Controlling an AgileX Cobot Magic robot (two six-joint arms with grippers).
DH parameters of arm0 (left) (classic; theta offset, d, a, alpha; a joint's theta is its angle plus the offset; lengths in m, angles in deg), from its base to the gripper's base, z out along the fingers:
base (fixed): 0 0 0 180
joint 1: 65.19 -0.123 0 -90
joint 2: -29.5 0 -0.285 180
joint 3: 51.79 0 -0.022 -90
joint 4: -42.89 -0.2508 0 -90
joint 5: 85.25 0 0.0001 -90
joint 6: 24.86 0.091 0 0
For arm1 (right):
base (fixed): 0 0 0 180
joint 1: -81.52 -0.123 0 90
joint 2: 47.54 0 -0.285 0
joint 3: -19.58 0 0.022 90
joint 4: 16.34 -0.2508 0 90
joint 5: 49.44 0 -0.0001 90
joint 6: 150.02 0.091 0 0
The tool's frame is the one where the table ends.
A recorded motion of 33 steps. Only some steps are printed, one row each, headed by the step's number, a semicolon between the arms.
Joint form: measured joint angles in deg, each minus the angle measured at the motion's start. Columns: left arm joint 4, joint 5, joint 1, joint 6, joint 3, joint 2; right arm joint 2, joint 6, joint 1, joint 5, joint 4, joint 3.
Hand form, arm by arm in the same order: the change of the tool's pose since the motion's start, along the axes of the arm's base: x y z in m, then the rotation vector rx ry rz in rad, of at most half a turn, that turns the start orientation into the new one. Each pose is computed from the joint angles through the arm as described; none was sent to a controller.
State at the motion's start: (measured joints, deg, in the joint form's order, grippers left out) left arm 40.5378 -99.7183 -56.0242 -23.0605 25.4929 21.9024; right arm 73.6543 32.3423 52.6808 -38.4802 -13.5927 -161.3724
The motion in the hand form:
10: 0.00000 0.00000 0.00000 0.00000 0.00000 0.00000; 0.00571 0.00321 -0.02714 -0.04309 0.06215 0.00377
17: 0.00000 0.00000 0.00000 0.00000 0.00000 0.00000; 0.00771 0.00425 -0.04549 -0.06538 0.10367 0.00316
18: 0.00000 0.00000 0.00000 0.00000 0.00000 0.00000; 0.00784 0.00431 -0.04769 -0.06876 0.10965 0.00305
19: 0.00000 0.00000 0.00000 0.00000 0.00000 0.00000; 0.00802 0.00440 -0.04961 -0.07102 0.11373 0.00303
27: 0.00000 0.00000 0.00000 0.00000 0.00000 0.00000; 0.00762 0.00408 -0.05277 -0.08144 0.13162 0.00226
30: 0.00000 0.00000 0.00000 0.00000 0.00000 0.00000; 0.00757 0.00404 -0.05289 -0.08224 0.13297 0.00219
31: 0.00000 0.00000 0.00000 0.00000 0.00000 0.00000; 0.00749 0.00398 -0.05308 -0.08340 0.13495 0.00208
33: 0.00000 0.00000 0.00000 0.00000 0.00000 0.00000; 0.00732 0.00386 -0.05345 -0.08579 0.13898 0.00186
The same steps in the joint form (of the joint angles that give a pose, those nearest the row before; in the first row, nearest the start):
10: 0.00 0.00 0.00 0.00 0.00 0.00; 3.52 0.16 0.00 -1.45 0.65 -0.66
17: 0.00 0.00 0.00 0.00 0.00 0.00; 5.67 0.20 0.00 -2.01 0.65 -0.66
18: 0.00 0.00 0.00 0.00 0.00 0.00; 5.91 0.20 0.00 -2.16 0.64 -0.66
19: 0.00 0.00 0.00 0.00 0.00 0.00; 6.14 0.20 0.00 -2.20 0.65 -0.66
27: 0.00 0.00 0.00 0.00 0.00 0.00; 6.36 0.20 0.00 -3.17 0.65 -0.66
30: 0.00 0.00 0.00 0.00 0.00 0.00; 6.36 0.20 0.00 -3.26 0.65 -0.66
31: 0.00 0.00 0.00 0.00 0.00 0.00; 6.36 0.21 0.00 -3.39 0.65 -0.66
33: 0.00 0.00 0.00 0.00 0.00 0.00; 6.36 0.20 0.00 -3.66 0.65 -0.66

